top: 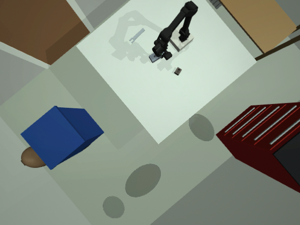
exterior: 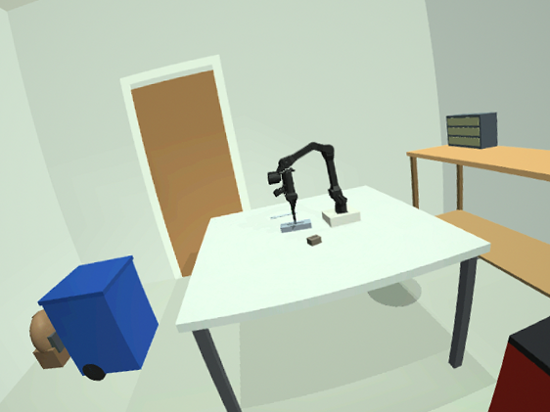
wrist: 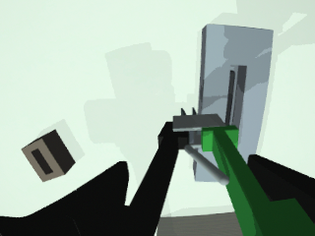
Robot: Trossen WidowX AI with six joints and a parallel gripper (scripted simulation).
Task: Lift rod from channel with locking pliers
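Now: the grey channel block 12 cm below my gripper tip and 6 cm to the right of it. Also, from my gripper tip: flat grey wrench-like tool (33 cm to the right, 14 cm below, 10 cm ahead); brown holster (19 cm to the left, 13 cm below, 8 cm behind); dark rod (13 cm below, 6 cm to the right).
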